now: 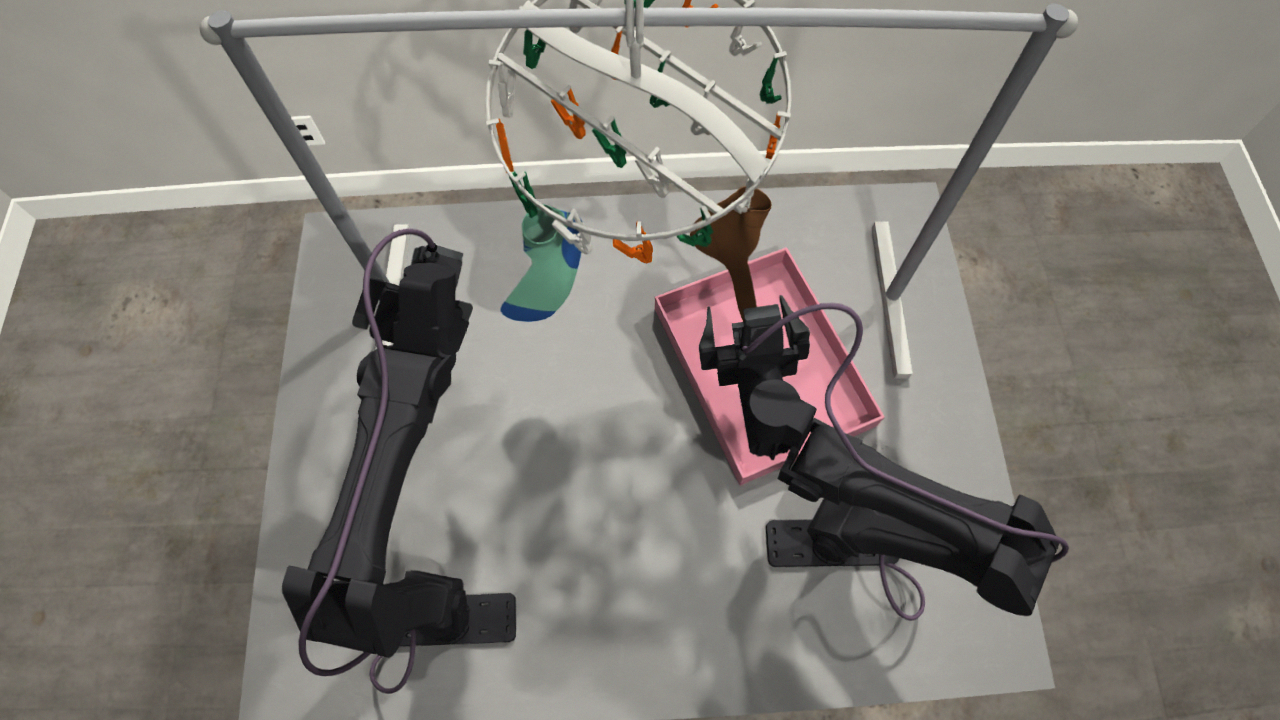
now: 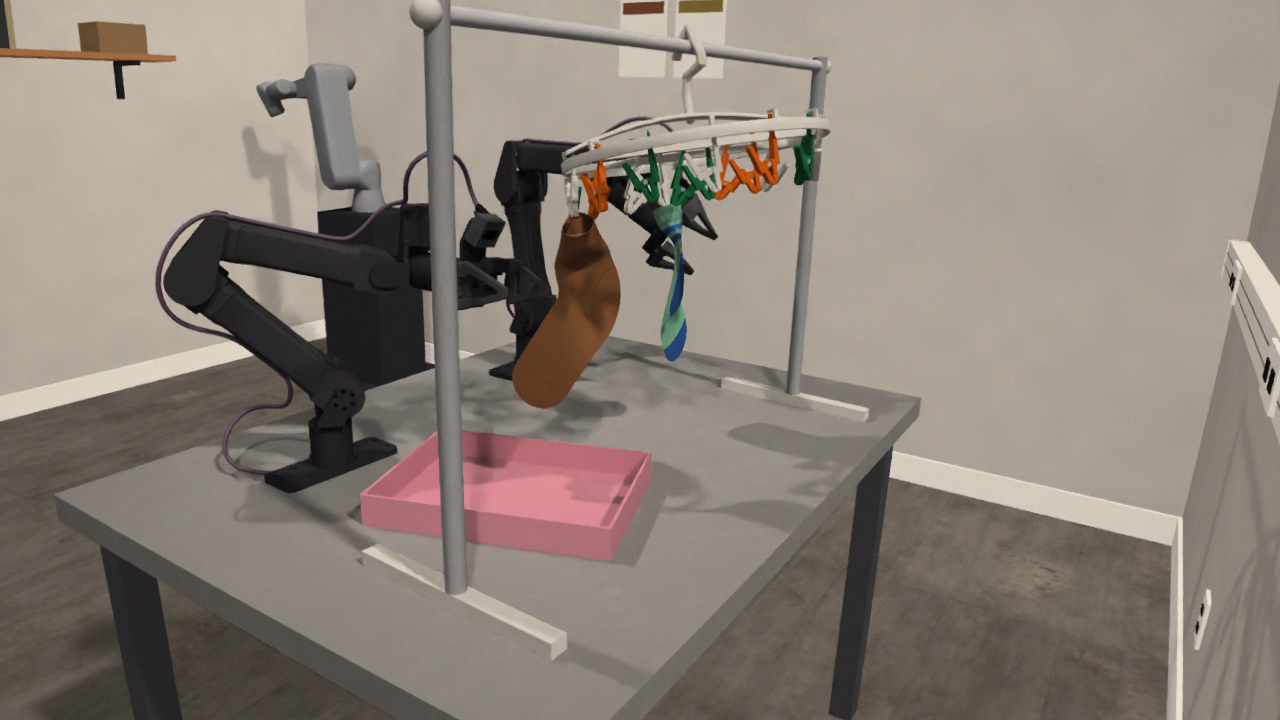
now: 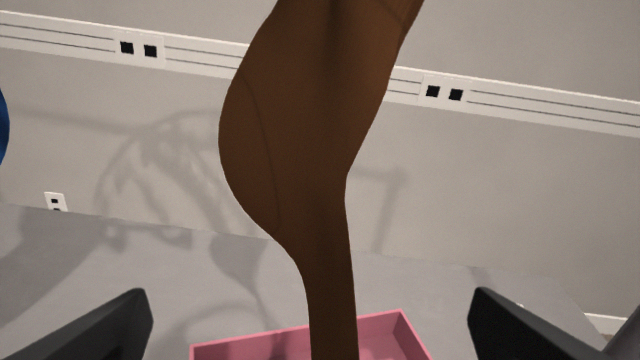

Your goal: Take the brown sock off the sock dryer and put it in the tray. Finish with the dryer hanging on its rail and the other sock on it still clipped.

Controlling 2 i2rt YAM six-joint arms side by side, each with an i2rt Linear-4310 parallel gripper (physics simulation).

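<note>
The brown sock point(image 1: 733, 237) point(image 2: 581, 304) point(image 3: 310, 125) hangs from the sock dryer point(image 1: 689, 98) point(image 2: 662, 138), above the pink tray point(image 1: 832, 385) point(image 2: 537, 534) point(image 3: 250, 345). A white peg is at its cuff. The dryer hangs by its hook on the grey rail point(image 1: 402, 24) point(image 2: 572, 34). The green and blue sock point(image 1: 546, 277) point(image 2: 675, 331) also hangs from the dryer. My right gripper point(image 1: 745, 304) point(image 2: 528, 293) point(image 3: 311, 304) is open, its fingers on either side of the sock's narrow edge, apart from it. My left gripper point(image 2: 702, 253) is open and empty near the green and blue sock.
Grey posts point(image 1: 975, 161) point(image 2: 444, 313) with white feet point(image 1: 892, 313) point(image 2: 501, 617) hold the rail at both ends. Several orange, green and white pegs hang around the dryer. The arms stand on the grey table point(image 1: 608, 662) point(image 2: 268, 573).
</note>
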